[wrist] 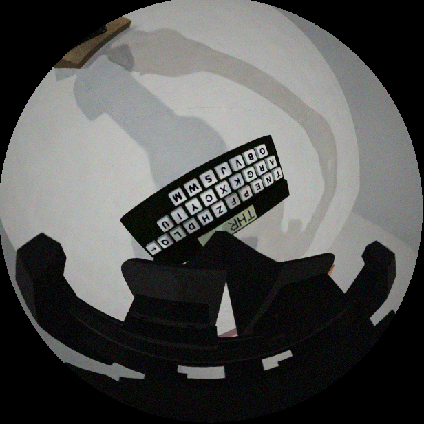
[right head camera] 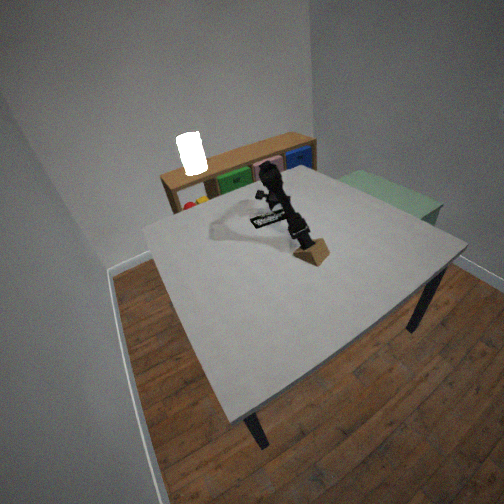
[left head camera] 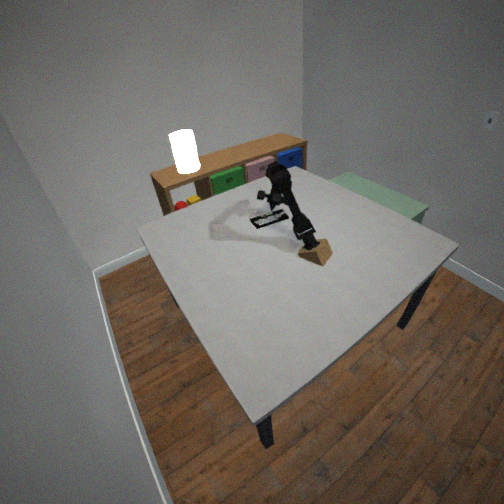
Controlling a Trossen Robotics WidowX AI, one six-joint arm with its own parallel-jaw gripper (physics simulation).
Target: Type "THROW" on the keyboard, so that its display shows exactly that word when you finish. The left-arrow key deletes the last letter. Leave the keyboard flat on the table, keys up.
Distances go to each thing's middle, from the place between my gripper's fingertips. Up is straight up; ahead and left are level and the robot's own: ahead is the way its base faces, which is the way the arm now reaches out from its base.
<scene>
My gripper is now 50 mm above the black keyboard (wrist: pixel 228 192), 10 mm to the right of it and 10 mm past it.
</scene>
